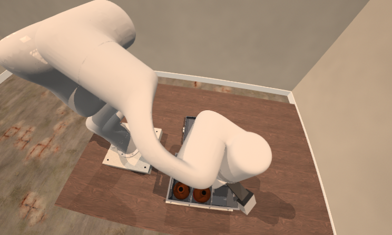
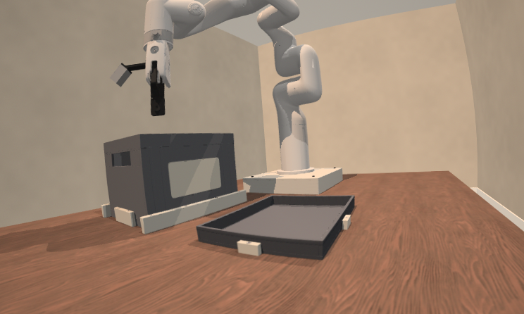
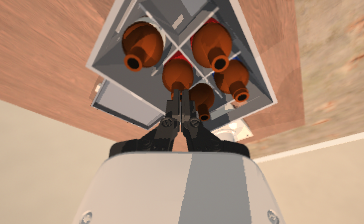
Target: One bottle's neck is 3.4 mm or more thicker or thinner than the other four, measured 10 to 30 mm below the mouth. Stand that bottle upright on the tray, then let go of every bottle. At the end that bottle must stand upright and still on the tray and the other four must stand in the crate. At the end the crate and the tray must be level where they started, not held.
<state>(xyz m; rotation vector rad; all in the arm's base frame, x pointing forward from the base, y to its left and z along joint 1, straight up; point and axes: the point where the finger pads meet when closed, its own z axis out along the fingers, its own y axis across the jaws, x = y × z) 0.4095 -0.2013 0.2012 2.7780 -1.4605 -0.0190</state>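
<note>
Right now my hand is 30 mm past the dark grey crate and 160 mm above it. From my hand the other things lie so: dark tray 10 mm ahead, 290 mm to the left, 230 mm below; then brown bottle 30 mm behind, 50 mm to the left, 160 mm below.
</note>
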